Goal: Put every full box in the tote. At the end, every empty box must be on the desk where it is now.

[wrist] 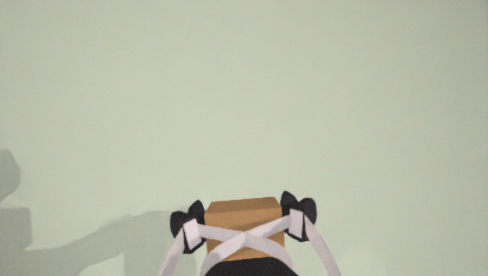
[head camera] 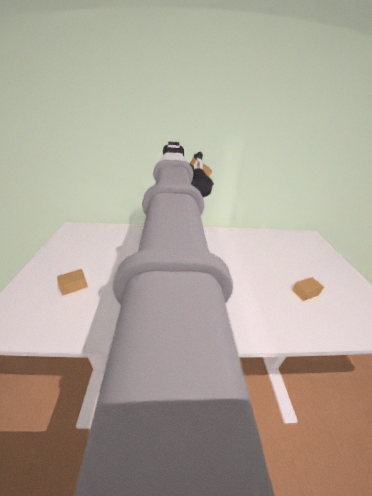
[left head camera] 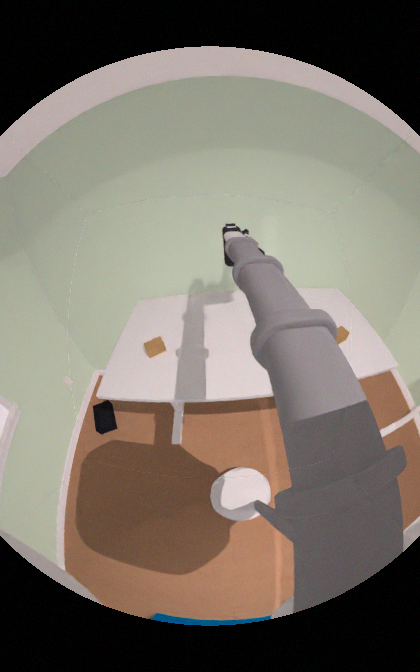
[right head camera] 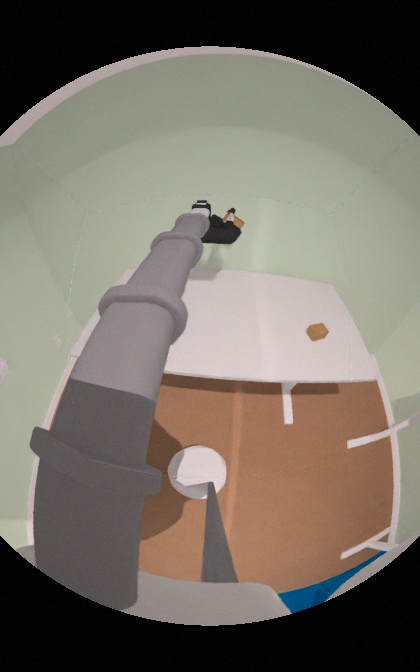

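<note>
My gripper point(head camera: 199, 161) point(right head camera: 231, 216) point(wrist: 243, 212) is shut on a brown box point(head camera: 206, 169) point(right head camera: 237, 221) point(wrist: 243, 212), which sits between the two fingertips. The gripper is raised above the far edge of the white desk point(head camera: 270, 320) point(left head camera: 235, 370) point(right head camera: 250, 340), in front of the green wall. A second brown box point(head camera: 72, 282) point(left head camera: 155, 347) rests on the left part of the desk. A third brown box point(head camera: 308, 288) point(left head camera: 342, 335) point(right head camera: 317, 332) rests on the right part. Whether the boxes are full or empty does not show. I cannot make out a tote for certain.
A blue object point(left head camera: 210, 621) point(right head camera: 322, 592) shows partly at the bottom edge of both side head views. A white round object point(left head camera: 242, 490) point(right head camera: 200, 462) is on the brown floor before the desk. A black block point(left head camera: 105, 417) is near the desk's front left corner.
</note>
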